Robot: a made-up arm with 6 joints.
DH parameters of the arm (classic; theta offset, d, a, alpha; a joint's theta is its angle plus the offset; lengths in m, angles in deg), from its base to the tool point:
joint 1: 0 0.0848 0 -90
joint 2: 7.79 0 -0.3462 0
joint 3: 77.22 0 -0.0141 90
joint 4: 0 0.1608 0 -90
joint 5: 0 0 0.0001 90
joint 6: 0 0.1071 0 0
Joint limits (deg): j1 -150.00..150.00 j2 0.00..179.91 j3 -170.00..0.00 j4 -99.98..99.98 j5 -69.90..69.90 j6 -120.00..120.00
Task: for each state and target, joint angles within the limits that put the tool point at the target. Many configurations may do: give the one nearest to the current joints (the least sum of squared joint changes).
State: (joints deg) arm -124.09 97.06 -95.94 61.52 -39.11 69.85
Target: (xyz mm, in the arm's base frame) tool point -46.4 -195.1 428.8
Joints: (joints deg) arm -93.35 71.40 -60.41 63.71 -21.39 69.85
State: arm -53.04 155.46 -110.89 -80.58 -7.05 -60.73
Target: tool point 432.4 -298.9 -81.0
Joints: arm -36.58 167.10 -111.01 -80.62 -9.70 -60.73
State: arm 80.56 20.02 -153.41 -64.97 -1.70 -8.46
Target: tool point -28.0 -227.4 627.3
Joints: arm 81.62 44.86 -131.47 -64.51 3.16 -8.46
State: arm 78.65 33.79 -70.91 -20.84 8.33 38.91
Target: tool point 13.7 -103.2 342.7
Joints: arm 87.89 12.87 -45.32 -23.17 24.47 38.91
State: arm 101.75 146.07 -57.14 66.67 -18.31 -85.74
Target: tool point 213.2 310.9 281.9
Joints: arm 63.58 107.40 -67.04 67.34 -32.20 -85.74
